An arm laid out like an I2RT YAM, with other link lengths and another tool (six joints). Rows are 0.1 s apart.
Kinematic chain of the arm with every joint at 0, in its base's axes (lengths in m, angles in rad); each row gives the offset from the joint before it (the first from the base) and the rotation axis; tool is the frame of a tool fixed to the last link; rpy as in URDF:
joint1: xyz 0 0 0.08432 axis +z
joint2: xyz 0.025 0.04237 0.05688 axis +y
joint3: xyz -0.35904 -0.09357 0 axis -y
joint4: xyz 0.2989 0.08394 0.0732 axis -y
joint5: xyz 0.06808 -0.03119 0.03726 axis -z
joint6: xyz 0.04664 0 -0.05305 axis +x
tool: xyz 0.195 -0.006 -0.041 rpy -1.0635 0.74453 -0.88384
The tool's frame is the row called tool.
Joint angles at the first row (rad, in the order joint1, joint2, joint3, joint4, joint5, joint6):
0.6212, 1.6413, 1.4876, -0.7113, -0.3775, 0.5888
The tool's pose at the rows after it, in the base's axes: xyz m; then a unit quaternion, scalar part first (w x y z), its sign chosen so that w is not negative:
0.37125 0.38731 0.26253 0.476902 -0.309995 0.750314 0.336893
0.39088 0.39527 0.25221 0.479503 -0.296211 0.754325 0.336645
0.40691 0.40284 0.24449 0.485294 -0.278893 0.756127 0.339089
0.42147 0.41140 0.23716 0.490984 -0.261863 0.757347 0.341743
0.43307 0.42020 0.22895 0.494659 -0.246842 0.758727 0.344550
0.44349 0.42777 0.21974 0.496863 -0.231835 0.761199 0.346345
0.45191 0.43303 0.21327 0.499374 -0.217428 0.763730 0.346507
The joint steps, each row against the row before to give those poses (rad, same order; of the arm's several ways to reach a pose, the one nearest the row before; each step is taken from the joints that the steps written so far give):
-0.0145, 0.0694, 0.0458, 0.0168, 0.0035, 0.0031
-0.0107, 0.0489, 0.0190, 0.0370, -0.0019, 0.0221
-0.0080, 0.0331, 0.0034, 0.0492, -0.0031, 0.0324
-0.0038, 0.0321, 0.0039, 0.0492, -0.0004, 0.0351
0.0000, 0.0301, 0.0015, 0.0458, 0.0008, 0.0336
0.0000, 0.0290, 0.0000, 0.0420, 0.0023, 0.0332
0.0000, 0.0206, -0.0004, 0.0328, 0.0057, 0.0312

